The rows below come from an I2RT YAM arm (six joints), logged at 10 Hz.
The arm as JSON. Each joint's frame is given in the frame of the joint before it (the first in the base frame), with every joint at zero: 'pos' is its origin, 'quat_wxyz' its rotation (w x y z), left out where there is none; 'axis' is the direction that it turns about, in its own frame. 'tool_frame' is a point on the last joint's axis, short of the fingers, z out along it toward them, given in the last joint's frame.
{
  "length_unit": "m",
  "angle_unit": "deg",
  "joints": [
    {
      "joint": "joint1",
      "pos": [
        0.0,
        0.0,
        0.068
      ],
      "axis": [
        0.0,
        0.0,
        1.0
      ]
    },
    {
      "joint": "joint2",
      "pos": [
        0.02,
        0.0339,
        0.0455
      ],
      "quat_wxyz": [
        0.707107,
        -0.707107,
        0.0,
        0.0
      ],
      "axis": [
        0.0,
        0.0,
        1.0
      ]
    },
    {
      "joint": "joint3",
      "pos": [
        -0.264,
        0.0,
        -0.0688
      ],
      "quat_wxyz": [
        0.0,
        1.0,
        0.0,
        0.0
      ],
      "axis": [
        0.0,
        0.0,
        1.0
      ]
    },
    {
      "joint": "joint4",
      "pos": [
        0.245,
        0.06,
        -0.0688
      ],
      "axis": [
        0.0,
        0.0,
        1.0
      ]
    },
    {
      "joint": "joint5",
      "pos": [
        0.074,
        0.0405,
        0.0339
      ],
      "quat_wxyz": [
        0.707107,
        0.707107,
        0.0,
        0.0
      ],
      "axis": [
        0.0,
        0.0,
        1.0
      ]
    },
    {
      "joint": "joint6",
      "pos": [
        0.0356,
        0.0,
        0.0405
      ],
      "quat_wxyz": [
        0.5,
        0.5,
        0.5,
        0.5
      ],
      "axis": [
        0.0,
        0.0,
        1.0
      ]
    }
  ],
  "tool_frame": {
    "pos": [
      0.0,
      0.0,
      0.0
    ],
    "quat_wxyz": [
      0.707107,
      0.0,
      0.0,
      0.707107
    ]
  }
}
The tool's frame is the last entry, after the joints.
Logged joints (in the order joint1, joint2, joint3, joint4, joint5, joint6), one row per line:
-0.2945 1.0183 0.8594 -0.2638 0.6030 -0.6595
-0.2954 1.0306 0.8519 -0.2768 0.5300 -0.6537
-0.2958 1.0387 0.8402 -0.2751 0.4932 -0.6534
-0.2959 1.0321 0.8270 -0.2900 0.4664 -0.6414
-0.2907 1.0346 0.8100 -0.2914 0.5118 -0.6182
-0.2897 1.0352 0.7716 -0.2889 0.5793 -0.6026
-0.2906 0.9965 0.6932 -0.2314 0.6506 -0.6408
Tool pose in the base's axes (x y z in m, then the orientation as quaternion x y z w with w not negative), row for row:
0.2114 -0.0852 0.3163 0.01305 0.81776 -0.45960 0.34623
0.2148 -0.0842 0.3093 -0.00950 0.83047 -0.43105 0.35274
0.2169 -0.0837 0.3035 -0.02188 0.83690 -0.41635 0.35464
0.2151 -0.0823 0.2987 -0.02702 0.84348 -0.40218 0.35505
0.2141 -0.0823 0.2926 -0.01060 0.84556 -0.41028 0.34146
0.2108 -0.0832 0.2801 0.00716 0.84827 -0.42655 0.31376
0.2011 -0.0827 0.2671 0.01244 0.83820 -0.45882 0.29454
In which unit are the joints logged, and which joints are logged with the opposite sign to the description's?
The joints are logged in radians. Opposite sign: none.
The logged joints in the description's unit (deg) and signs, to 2 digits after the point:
-16.87 58.34 49.24 -15.11 34.55 -37.79
-16.93 59.05 48.81 -15.86 30.37 -37.45
-16.95 59.51 48.14 -15.76 28.26 -37.44
-16.95 59.13 47.38 -16.62 26.72 -36.75
-16.66 59.28 46.41 -16.70 29.32 -35.42
-16.60 59.31 44.21 -16.55 33.19 -34.53
-16.65 57.10 39.72 -13.26 37.28 -36.72

